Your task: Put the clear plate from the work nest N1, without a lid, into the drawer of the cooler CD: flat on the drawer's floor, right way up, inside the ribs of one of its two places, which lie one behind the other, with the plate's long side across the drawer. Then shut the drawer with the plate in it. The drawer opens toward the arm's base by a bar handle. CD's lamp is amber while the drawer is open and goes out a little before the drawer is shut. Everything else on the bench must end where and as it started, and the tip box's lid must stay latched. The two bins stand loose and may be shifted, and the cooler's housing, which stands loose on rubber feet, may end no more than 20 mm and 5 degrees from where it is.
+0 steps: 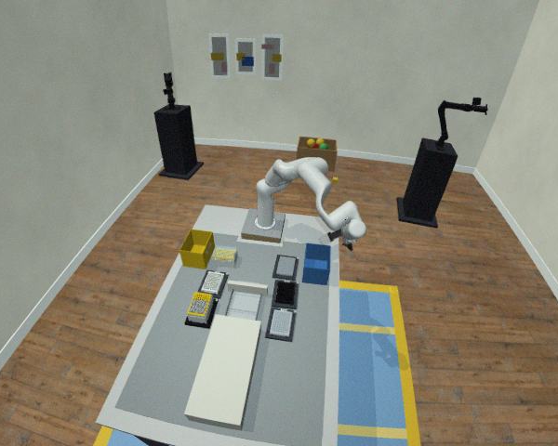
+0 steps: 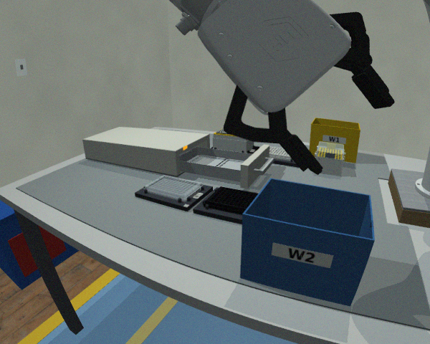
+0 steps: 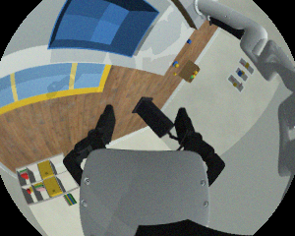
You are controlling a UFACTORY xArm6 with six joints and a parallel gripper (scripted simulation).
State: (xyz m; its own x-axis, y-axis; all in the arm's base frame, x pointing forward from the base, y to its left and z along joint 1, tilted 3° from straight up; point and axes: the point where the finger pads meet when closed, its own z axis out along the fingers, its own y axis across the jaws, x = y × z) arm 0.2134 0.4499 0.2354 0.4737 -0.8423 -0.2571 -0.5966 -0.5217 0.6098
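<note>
The clear plate is 41 cm ahead of my hand, 19 cm to the right of it and 24 cm below it. Also, from my hand: blue bin W2: 4 cm ahead, 10 cm to the right, 22 cm below; then black plate: 24 cm ahead, 22 cm to the right, 24 cm below; then nest: 41 cm ahead, 19 cm to the right, 25 cm below.
</note>
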